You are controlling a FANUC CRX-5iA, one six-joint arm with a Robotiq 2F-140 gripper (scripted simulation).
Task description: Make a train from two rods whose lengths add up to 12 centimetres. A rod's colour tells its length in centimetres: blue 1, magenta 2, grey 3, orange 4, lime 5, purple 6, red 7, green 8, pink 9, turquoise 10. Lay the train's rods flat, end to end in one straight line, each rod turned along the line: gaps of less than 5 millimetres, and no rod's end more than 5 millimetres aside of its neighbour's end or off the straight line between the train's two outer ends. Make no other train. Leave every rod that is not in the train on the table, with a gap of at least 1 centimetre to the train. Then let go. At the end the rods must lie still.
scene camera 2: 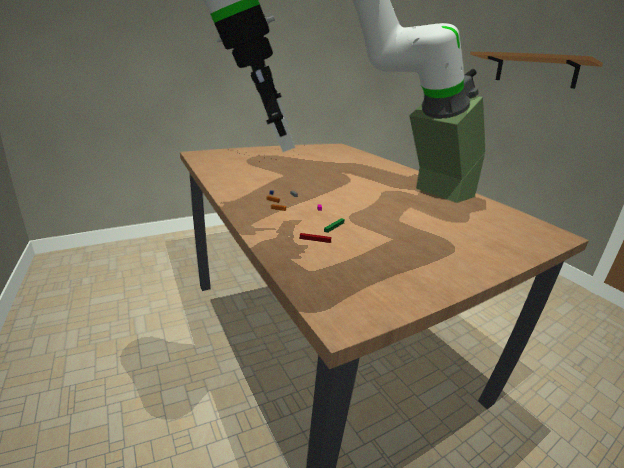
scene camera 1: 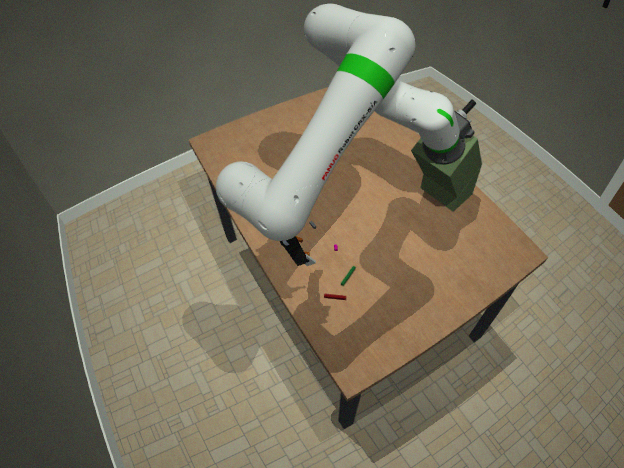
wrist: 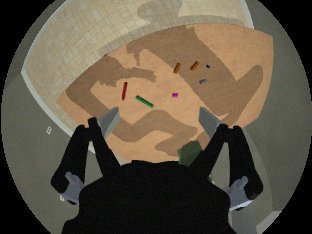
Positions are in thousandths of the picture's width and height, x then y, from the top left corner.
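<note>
Scene camera 2 gives me a sight of my gripper (scene camera 2: 459, 292). And in the wrist view I find my gripper again (wrist: 511, 485).
</note>
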